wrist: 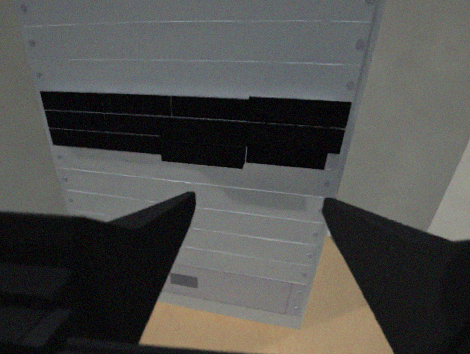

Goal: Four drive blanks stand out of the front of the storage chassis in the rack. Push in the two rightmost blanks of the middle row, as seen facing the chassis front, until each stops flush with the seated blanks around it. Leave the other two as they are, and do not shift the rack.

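Places are measured from the arm's base along level axes (x down, y right, z back), in centimetres.
Pixels of known places: gripper, fingertip midpoint: (258,201).
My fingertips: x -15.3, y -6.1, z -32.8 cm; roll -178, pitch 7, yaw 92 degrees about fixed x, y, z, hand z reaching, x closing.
Ahead of a thing's pixels: the offset from my fingertips to its top centre. "spot": to the spot under its first point. Level surfaces: height alone.
The black storage chassis @[spot: dx -3.3, dy -24.7, dz -14.5 cm] (102,120) spans the rack front in the upper half of the wrist view, with rows of drive blanks. Two neighbouring black blocks, one right of centre-left @[spot: dx -0.7, dy -7.3, dz -11.2 cm] (204,150) and one further right (286,152), reach below the chassis's lower edge and hide the row line there. Their exact row and depth are hard to tell in the dark. The top edge at the right (300,111) has a small step beside its neighbour. My gripper (258,201) is open and empty. Its fingertips show lower than the chassis, over the grey panels, apart from the blocks.
The grey rack (120,45) has flat panels above and below the chassis, with screws along both sides. A lower panel @[dx +23.8, dy -13.4, dz -16.7 cm] (240,285) bears a dark label. A tan surface @[dx +37.4 cm] (200,327) shows below the rack, and pale walls (400,100) stand behind it.
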